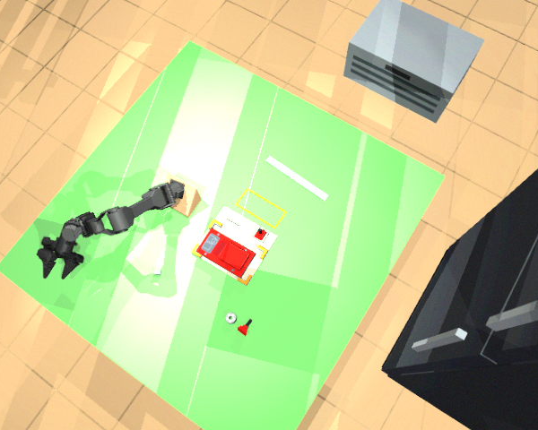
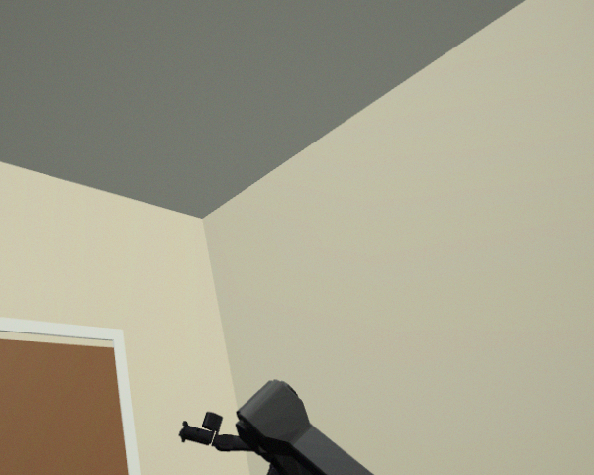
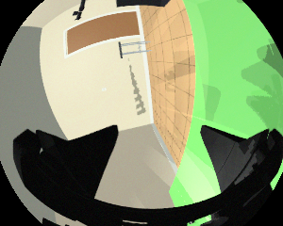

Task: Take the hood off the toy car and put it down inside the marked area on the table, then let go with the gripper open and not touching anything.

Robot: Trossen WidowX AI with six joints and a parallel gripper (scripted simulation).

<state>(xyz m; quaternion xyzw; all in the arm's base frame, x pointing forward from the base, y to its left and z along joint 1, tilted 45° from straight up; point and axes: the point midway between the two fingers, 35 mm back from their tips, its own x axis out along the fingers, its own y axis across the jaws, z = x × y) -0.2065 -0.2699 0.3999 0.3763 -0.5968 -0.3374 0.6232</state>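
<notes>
My gripper tip is 53 cm short of the red hood, 37 cm to the right of it and 10 cm above it.
</notes>
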